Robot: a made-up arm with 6 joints.
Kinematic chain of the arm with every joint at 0, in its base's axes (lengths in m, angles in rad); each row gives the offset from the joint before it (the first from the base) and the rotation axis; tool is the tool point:
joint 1: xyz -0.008 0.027 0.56 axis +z
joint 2: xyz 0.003 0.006 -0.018 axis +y
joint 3: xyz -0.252 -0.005 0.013 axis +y
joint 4: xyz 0.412 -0.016 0.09 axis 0.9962 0 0.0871
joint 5: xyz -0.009 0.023 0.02 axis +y
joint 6: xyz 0.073 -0.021 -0.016 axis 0.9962 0 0.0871
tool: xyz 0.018 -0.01 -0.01
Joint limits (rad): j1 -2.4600..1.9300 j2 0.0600..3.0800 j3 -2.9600..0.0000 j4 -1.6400..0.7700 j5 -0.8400..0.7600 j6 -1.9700..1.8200
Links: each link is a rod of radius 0.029 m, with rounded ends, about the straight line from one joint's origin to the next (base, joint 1, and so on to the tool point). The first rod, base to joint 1, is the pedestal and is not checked.
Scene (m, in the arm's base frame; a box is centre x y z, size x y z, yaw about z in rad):
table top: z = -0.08
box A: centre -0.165 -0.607 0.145 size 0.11 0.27 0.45 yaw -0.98
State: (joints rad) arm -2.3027 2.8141 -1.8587 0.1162 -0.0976 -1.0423
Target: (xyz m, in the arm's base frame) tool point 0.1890 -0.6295 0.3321
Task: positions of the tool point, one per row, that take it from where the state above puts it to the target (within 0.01 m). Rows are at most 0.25 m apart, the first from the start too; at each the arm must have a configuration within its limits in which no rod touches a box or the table.
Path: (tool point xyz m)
1: -0.3232 -0.5366 0.3813
2: -0.1650 -0.6070 0.4953
3: 0.0088 -0.6501 0.4167
4: 0.1890 -0.6295 0.3321

